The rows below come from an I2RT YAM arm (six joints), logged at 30 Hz.
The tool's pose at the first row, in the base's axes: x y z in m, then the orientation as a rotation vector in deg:
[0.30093, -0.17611, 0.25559, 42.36, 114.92, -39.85]
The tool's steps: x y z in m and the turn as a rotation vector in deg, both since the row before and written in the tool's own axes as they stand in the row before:
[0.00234, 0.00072, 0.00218, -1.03, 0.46, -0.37]
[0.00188, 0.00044, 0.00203, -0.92, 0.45, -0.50]
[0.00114, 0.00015, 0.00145, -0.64, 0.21, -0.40]
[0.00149, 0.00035, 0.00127, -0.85, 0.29, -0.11]
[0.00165, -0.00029, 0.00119, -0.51, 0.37, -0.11]
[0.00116, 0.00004, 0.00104, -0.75, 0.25, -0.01]
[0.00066, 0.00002, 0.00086, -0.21, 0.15, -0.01]
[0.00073, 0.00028, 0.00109, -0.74, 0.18, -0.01]
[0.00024, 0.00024, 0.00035, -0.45, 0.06, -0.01]
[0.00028, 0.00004, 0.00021, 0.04, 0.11, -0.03]
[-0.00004, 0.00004, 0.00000, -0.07, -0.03, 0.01]
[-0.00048, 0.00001, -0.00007, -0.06, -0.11, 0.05]
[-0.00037, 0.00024, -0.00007, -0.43, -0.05, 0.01]
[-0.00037, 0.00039, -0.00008, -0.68, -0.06, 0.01]
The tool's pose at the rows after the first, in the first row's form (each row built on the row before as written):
[0.30155, -0.17661, 0.25241, 41.62, 115.73, -38.87]
[0.30209, -0.17727, 0.24974, 40.81, 116.57, -38.08]
[0.30245, -0.17788, 0.24803, 40.14, 117.08, -37.58]
[0.30268, -0.17813, 0.24607, 39.67, 117.56, -36.67]
[0.30236, -0.17873, 0.24413, 39.43, 118.05, -36.10]
[0.30241, -0.17910, 0.24262, 39.10, 118.42, -35.25]
[0.30259, -0.17948, 0.24162, 39.03, 118.60, -35.00]
[0.30304, -0.17979, 0.24039, 38.67, 118.90, -34.17]
[0.30328, -0.17977, 0.23997, 38.43, 119.04, -33.68]
[0.30329, -0.17980, 0.23962, 38.47, 119.15, -33.72]
[0.30334, -0.17978, 0.23965, 38.43, 119.13, -33.65]
[0.30354, -0.17985, 0.24009, 38.40, 119.02, -33.58]
[0.30384, -0.17972, 0.24040, 38.14, 119.04, -33.12]
[0.30422, -0.17947, 0.24069, 37.73, 119.09, -32.40]

